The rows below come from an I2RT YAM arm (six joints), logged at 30 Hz.
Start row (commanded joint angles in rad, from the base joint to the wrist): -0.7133, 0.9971, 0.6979, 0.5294, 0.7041, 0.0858
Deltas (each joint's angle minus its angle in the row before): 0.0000, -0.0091, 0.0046, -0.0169, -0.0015, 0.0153; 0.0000, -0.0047, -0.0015, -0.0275, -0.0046, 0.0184; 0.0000, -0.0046, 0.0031, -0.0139, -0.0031, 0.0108; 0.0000, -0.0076, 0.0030, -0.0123, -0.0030, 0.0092; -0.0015, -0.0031, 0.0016, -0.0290, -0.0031, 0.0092; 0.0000, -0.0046, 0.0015, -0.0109, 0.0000, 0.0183; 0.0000, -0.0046, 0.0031, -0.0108, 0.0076, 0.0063; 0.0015, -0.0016, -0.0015, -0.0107, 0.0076, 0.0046; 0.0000, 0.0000, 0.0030, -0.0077, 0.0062, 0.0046; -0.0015, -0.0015, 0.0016, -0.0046, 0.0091, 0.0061; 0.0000, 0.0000, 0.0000, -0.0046, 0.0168, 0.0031; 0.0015, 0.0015, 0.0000, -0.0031, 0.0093, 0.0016
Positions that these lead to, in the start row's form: -0.7133, 0.9880, 0.7025, 0.5125, 0.7026, 0.1011; -0.7133, 0.9833, 0.7010, 0.4850, 0.6980, 0.1195; -0.7133, 0.9787, 0.7041, 0.4711, 0.6949, 0.1303; -0.7133, 0.9711, 0.7071, 0.4588, 0.6919, 0.1395; -0.7148, 0.9680, 0.7087, 0.4298, 0.6888, 0.1487; -0.7148, 0.9634, 0.7102, 0.4189, 0.6888, 0.1670; -0.7148, 0.9588, 0.7133, 0.4081, 0.6964, 0.1733; -0.7133, 0.9572, 0.7118, 0.3974, 0.7040, 0.1779; -0.7133, 0.9572, 0.7148, 0.3897, 0.7102, 0.1825; -0.7148, 0.9557, 0.7164, 0.3851, 0.7193, 0.1886; -0.7148, 0.9557, 0.7164, 0.3805, 0.7361, 0.1917; -0.7133, 0.9572, 0.7164, 0.3774, 0.7454, 0.1933
